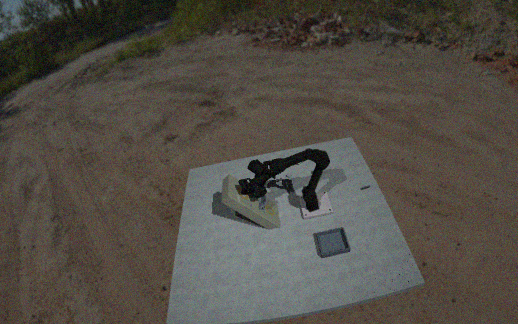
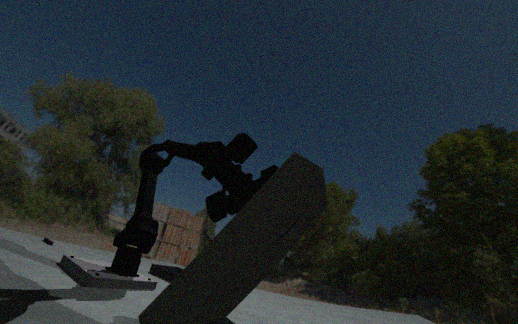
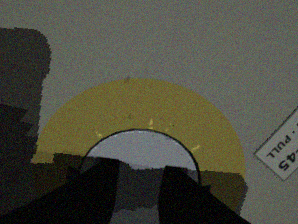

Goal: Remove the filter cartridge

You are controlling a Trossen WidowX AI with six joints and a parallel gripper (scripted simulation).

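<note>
My gripper tip is now 8 cm above the service panel and 4 cm past it. The rest, counted from my gripper tip: small pale block 36 cm to the right, 22 cm below, 14 cm behind; then grey tray 38 cm behind, 34 cm to the left, 22 cm below; then round grey filter cartridge 1 cm ahead.
</note>
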